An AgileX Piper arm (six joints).
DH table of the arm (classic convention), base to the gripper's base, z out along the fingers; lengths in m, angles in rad. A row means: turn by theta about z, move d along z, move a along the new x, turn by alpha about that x. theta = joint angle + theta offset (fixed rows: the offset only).
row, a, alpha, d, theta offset
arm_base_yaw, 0, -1.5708, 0.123, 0
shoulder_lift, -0.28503, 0, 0, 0.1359
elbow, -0.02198, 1.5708, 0, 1.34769
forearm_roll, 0, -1.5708, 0.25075, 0
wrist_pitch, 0, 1.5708, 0, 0
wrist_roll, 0, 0, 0.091, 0
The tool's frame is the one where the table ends.
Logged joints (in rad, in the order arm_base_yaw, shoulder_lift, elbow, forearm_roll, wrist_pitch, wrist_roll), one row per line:
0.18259 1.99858 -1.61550 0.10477 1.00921 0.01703
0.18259 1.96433 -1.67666 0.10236 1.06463 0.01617
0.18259 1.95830 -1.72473 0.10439 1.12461 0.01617
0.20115 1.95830 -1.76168 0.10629 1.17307 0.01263
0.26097 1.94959 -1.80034 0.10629 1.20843 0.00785
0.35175 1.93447 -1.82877 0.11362 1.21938 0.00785
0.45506 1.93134 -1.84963 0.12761 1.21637 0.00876
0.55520 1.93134 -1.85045 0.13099 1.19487 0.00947
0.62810 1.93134 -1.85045 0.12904 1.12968 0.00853
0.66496 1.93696 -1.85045 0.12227 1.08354 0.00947
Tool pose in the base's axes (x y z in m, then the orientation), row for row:
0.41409 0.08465 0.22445 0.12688 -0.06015 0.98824 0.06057
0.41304 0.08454 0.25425 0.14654 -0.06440 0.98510 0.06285
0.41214 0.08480 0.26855 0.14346 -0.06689 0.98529 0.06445
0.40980 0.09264 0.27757 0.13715 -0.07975 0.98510 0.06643
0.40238 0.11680 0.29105 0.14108 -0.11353 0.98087 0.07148
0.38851 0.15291 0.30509 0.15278 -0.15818 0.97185 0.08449
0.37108 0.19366 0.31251 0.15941 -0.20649 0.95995 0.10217
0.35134 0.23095 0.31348 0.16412 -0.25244 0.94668 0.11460
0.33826 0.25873 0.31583 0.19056 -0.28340 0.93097 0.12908
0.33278 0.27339 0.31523 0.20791 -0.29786 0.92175 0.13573
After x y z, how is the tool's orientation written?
As a quaternion, w x y z.
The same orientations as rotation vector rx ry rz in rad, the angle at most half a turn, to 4 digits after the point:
-0.1751 2.8764 0.1763
-0.1854 2.8356 0.1809
-0.1929 2.8411 0.1858
-0.2308 2.8506 0.1922
-0.3278 2.8321 0.2064
-0.4537 2.7878 0.2424
-0.5901 2.7435 0.2920
-0.7196 2.6985 0.3267
-0.7962 2.6157 0.3627
-0.8291 2.5657 0.3778

